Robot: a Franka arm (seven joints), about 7 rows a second.
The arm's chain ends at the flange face. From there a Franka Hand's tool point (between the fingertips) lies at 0.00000 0.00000 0.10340 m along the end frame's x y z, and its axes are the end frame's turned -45 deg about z.
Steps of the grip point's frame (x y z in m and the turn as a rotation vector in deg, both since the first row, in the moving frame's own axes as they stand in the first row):
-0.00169, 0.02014, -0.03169, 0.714, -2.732, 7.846
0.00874, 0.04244, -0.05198, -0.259, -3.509, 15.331
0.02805, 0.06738, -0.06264, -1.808, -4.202, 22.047
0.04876, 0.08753, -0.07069, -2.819, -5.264, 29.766
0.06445, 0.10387, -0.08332, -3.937, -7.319, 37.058
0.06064, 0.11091, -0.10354, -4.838, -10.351, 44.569
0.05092, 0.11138, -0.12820, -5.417, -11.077, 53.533
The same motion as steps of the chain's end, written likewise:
0.01760, 0.01317, -0.03156, -1.427, -2.437, 7.846
0.04092, 0.01963, -0.05179, -2.664, -2.298, 15.331
0.07191, 0.02092, -0.06231, -4.250, -1.693, 22.047
0.10196, 0.01837, -0.07014, -5.716, -1.729, 29.766
0.12750, 0.01588, -0.08227, -7.959, -2.391, 37.058
0.13475, 0.02077, -0.10159, -10.740, -3.898, 44.569
0.13003, 0.02791, -0.12598, -11.663, -4.002, 53.533

